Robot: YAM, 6 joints.
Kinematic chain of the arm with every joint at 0, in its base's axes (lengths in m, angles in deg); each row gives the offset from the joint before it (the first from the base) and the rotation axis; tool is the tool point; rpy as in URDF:
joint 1: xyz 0 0 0.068 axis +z
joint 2: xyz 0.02 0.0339 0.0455 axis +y
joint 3: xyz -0.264 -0.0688 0 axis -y
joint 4: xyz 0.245 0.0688 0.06 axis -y
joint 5: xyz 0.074 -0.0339 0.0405 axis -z
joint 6: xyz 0.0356 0 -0.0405 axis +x
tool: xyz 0 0 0 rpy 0 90 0
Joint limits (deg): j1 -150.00..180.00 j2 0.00..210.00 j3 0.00..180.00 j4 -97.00..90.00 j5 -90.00..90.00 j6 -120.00..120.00
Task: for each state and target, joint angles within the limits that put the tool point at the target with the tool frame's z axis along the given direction. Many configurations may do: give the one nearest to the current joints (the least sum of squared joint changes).
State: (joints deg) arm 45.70 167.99 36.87 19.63 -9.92 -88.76
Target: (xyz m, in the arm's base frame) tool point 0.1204 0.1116 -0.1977 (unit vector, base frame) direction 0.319 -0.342 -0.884
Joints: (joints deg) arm 48.62 175.89 45.13 37.81 27.74 -88.76
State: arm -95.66 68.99 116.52 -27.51 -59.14 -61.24
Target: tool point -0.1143 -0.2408 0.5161 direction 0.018 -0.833 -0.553
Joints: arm -118.56 92.75 132.79 -77.45 -24.46 -61.24
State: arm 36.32 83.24 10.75 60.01 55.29 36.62
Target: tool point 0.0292 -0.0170 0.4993 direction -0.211 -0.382 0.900
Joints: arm -5.30 41.48 52.63 89.84 23.56 36.62
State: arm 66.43 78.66 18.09 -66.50 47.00 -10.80
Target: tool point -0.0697 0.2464 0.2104 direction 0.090 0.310 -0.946
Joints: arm 107.21 81.50 54.13 -46.73 10.24 -10.80
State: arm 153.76 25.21 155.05 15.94 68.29 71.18
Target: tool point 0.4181 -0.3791 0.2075 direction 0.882 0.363 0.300
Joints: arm 134.61 0.13 158.30 -17.90 62.00 71.18
